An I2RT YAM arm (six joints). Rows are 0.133 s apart.
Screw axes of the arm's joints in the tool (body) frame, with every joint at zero. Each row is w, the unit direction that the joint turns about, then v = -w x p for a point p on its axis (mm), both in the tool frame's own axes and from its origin. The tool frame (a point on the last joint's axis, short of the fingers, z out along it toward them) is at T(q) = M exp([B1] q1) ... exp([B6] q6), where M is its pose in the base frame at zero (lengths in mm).
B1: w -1 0 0 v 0.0 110.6 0.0
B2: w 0 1 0 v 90.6 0.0 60.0
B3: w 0 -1 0 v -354.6 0.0 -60.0
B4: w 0 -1 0 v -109.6 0.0 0.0
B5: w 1 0 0 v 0.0 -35.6 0.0
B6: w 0 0 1 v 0.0 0.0 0.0
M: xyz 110.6 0.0 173.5 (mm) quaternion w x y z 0.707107 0 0.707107 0
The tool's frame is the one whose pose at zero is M.
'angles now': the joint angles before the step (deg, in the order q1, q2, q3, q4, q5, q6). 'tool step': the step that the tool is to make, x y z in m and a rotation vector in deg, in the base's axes. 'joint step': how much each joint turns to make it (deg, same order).
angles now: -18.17 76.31 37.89 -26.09 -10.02 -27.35
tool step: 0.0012 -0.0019 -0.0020 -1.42 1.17 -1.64
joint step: -0.01 0.81 0.25 0.00 2.24 0.75
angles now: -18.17 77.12 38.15 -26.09 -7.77 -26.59
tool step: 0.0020 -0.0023 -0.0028 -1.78 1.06 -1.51
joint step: -0.01 1.08 0.22 0.46 2.46 0.52
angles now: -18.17 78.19 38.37 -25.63 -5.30 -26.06
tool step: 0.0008 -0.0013 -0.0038 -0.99 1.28 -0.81
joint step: -0.01 1.03 0.03 0.11 1.55 0.19
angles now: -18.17 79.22 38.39 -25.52 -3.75 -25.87
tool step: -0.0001 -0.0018 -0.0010 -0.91 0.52 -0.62
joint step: -0.26 0.30 0.03 0.06 1.09 -0.08
